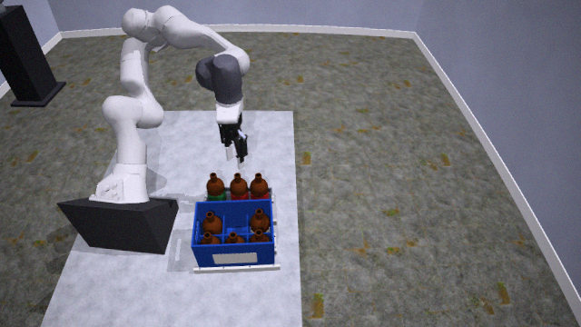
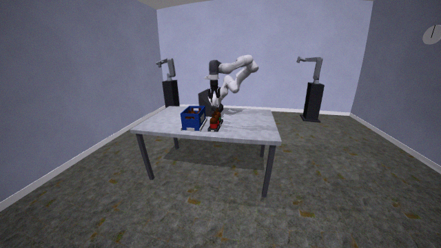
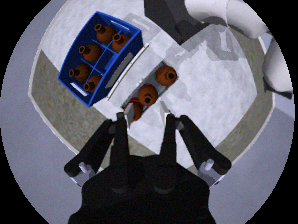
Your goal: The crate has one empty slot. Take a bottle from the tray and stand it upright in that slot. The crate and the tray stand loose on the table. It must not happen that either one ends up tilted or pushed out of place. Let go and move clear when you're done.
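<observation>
Right now the bottle is 17 cm below my hand. From my hand the other things lie so: dark tray 25 cm below; then crate 2 cm ahead, 23 cm to the right, 18 cm below.
</observation>
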